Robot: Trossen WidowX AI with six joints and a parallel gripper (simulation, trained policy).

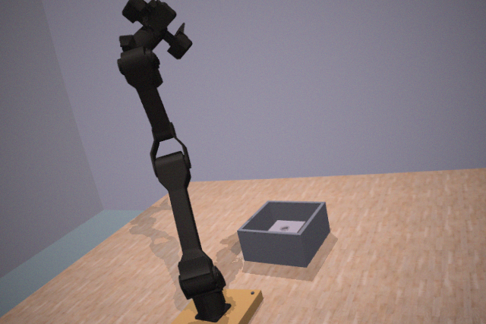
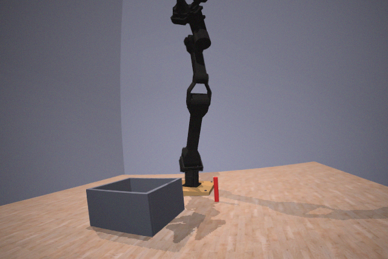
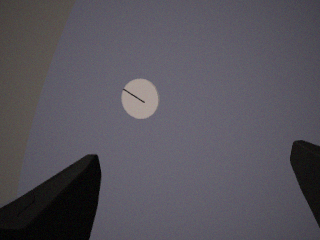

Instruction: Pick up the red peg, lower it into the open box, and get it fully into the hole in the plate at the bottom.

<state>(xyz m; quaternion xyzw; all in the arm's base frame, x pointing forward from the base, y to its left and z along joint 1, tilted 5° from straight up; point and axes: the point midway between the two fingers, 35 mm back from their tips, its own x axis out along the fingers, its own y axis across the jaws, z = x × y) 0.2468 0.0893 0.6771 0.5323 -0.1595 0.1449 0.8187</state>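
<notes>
The red peg lies 660 mm below my gripper tip and 130 mm behind it. Also, from my gripper tip: plate (650 mm below, 180 mm to the right, 50 mm ahead); grey box (670 mm below, 180 mm to the right, 50 mm ahead).
</notes>
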